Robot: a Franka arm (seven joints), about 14 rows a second.
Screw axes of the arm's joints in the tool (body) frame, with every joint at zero. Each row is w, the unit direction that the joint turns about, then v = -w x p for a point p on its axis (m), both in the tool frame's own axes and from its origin. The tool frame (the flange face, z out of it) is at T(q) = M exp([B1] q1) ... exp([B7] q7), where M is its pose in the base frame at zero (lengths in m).
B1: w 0 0 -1 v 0 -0.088 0
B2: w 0 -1 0 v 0.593 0 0.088
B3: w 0 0 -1 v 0 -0.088 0
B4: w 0 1 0 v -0.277 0 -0.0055
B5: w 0 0 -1 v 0 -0.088 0
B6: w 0 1 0 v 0.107 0 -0.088
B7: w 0 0 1 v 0 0 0
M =
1 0 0 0.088
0 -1 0 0
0 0 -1 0.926
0 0 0 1
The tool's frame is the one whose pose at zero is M.
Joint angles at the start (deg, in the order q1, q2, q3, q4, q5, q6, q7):
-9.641 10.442 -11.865 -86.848 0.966 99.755 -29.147
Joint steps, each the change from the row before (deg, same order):
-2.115 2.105 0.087 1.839 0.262 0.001 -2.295
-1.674 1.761 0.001 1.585 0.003 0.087 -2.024
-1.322 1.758 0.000 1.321 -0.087 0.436 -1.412
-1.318 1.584 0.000 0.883 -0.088 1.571 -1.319
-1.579 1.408 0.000 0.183 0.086 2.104 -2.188
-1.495 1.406 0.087 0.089 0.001 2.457 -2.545
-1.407 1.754 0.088 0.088 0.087 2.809 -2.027
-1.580 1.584 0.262 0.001 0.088 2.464 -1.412
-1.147 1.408 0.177 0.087 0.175 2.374 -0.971
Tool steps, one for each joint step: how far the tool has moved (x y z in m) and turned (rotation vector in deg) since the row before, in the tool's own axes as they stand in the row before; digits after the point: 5 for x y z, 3 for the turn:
-0.00076 0.02198 0.00803 -0.068 -0.351 -0.322
-0.00132 0.01861 0.00648 -0.298 -0.304 -0.446
0.00008 0.01559 0.00838 -0.397 -0.280 -0.206
0.00004 0.01627 0.00868 -0.868 0.424 -0.115
-0.00320 0.01819 0.01226 -0.739 0.488 -0.679
-0.00300 0.01686 0.01277 -0.972 0.614 -1.228
-0.00240 0.01610 0.01667 -0.997 0.585 -0.810
-0.00494 0.01522 0.01643 -0.757 0.407 -0.166
-0.00300 0.01163 0.01364 -0.818 0.610 -0.035

